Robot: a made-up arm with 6 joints. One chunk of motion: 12 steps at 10 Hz.
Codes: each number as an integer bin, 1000 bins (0 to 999) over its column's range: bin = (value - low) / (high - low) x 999, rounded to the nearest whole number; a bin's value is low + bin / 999 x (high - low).
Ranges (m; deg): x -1.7..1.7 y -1.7..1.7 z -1.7..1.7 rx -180..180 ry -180..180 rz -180..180
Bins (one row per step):
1: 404 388 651 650 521 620
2: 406 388 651 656 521 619
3: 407 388 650 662 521 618
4: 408 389 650 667 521 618
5: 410 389 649 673 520 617
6: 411 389 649 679 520 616
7: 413 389 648 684 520 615
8: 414 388 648 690 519 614
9: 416 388 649 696 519 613
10: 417 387 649 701 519 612
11: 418 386 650 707 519 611
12: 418 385 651 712 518 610
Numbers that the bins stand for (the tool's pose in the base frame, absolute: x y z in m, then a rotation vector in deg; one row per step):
1: -0.3250 -0.3795 0.5156 54.23 7.75 43.42
2: -0.3182 -0.3795 0.5156 56.40 7.75 43.06
3: -0.3148 -0.3795 0.5122 58.56 7.75 42.70
4: -0.3114 -0.3761 0.5122 60.36 7.75 42.70
5: -0.3046 -0.3761 0.5088 62.52 7.39 42.34
6: -0.3012 -0.3761 0.5088 64.68 7.39 41.98
7: -0.2944 -0.3761 0.5054 66.49 7.39 41.62
8: -0.2910 -0.3795 0.5054 68.65 7.03 41.26
9: -0.2842 -0.3795 0.5088 70.81 7.03 40.90
10: -0.2808 -0.3829 0.5088 72.61 7.03 40.54
11: -0.2774 -0.3863 0.5122 74.77 7.03 40.18
12: -0.2774 -0.3897 0.5156 76.58 6.67 39.82

